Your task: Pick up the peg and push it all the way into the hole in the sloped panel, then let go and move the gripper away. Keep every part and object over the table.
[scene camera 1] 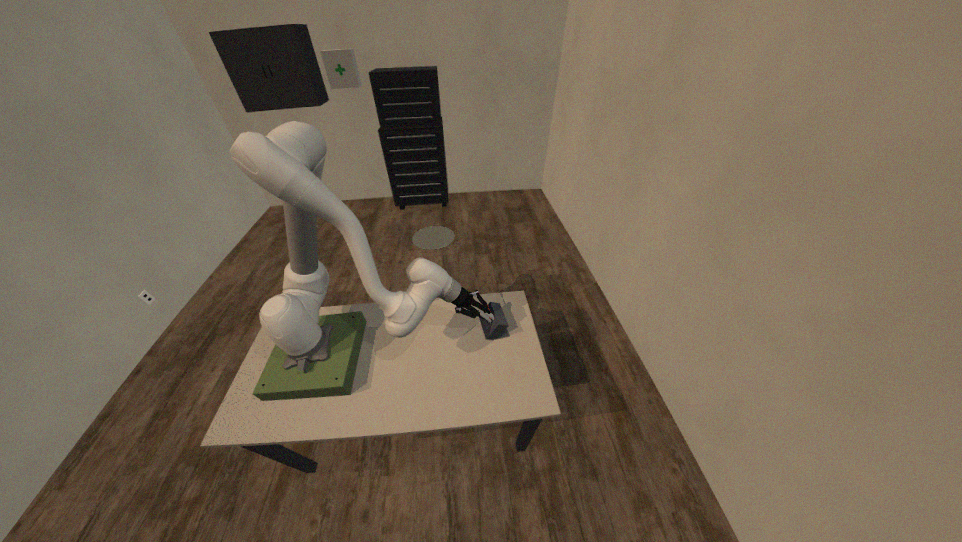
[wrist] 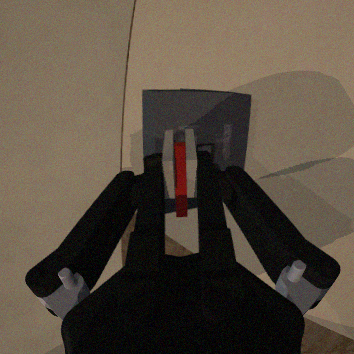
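Where they show: gripper, fingertip midpoint: (scene camera 1: 491, 318) (wrist: 179, 143); arm's base at its link origin: (scene camera 1: 309, 346).
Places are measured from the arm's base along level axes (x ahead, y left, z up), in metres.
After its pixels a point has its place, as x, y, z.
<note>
A red peg (wrist: 180, 170) {0.778, -0.049, 0.029} stands lengthwise between the two light fingertips in the wrist view. My gripper (scene camera 1: 489, 317) {0.785, -0.073, 0.022} (wrist: 179, 143) {0.785, -0.073, 0.022} is shut on it, tilted, close in front of the sloped panel. The dark grey sloped panel (scene camera 1: 496, 329) {0.793, -0.121, 0.001} (wrist: 196, 107) {0.779, -0.107, 0.003} stands on the table near its far right part. A small dark square opening (wrist: 205, 148) {0.782, -0.059, -0.022} shows on the panel just right of the fingertips in the wrist view. The peg's far end is hidden by the fingertips, so I cannot tell whether it touches the panel or is in a hole.
The pale table (scene camera 1: 437, 397) {0.494, -0.314, -0.075} carries a green base plate (scene camera 1: 336, 356) {0.123, -0.083, 0.006} on its left, with the white arm mounted on it. The table's right edge lies a little beyond the panel. A dark drawer cabinet (scene camera 1: 411, 142) stands at the far wall.
</note>
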